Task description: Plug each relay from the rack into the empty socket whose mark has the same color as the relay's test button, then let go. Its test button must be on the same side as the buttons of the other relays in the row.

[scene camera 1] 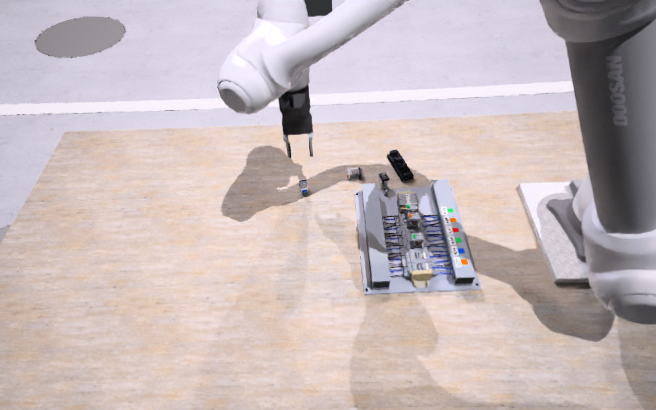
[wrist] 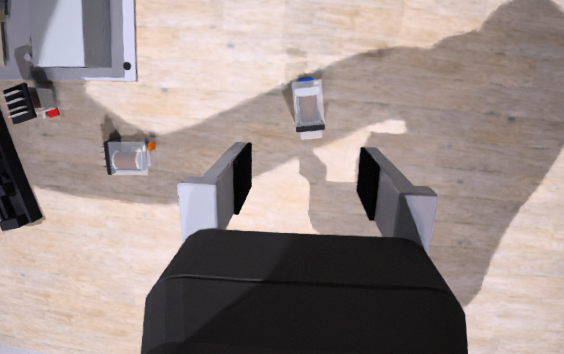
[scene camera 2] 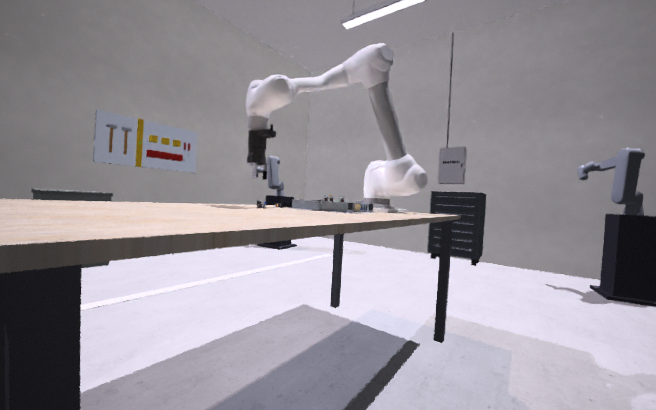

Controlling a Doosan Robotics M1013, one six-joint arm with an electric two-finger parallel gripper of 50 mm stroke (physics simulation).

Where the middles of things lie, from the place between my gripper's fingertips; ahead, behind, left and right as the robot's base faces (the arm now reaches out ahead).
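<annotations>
Taking the grey panel [scene camera 1: 442, 282] as my reference, I find my hand 230 mm to the right of it, 250 mm past it, and 120 mm above it.
</annotations>
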